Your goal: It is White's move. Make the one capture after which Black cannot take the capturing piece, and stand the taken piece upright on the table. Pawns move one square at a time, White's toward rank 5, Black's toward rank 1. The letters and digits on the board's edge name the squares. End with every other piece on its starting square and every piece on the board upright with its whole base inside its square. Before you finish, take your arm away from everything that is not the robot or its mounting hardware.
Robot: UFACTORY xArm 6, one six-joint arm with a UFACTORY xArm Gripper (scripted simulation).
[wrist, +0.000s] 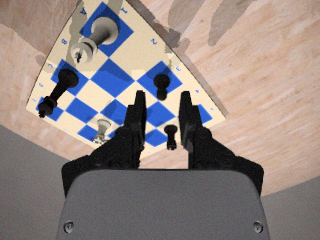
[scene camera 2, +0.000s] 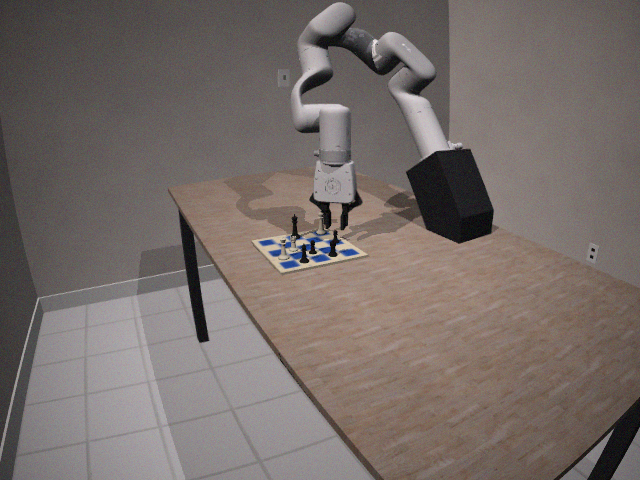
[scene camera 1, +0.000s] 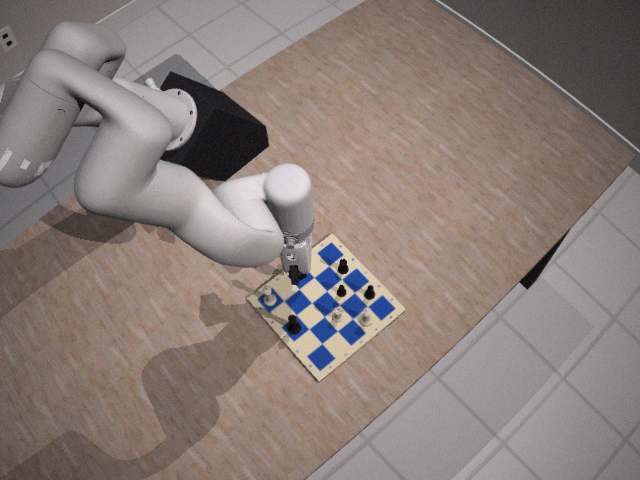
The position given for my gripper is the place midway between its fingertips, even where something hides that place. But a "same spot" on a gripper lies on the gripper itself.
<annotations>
My gripper shows in the wrist view, in scene camera 2 [335, 228] and in scene camera 1. A chessboard shows in the wrist view, in scene camera 2 and in scene camera 1 [322, 345]. The same spot on the chessboard: [wrist: 107, 84] is [scene camera 2: 311, 240]. The same spot on my gripper: [wrist: 120, 151] is [scene camera 1: 290, 268].
</annotations>
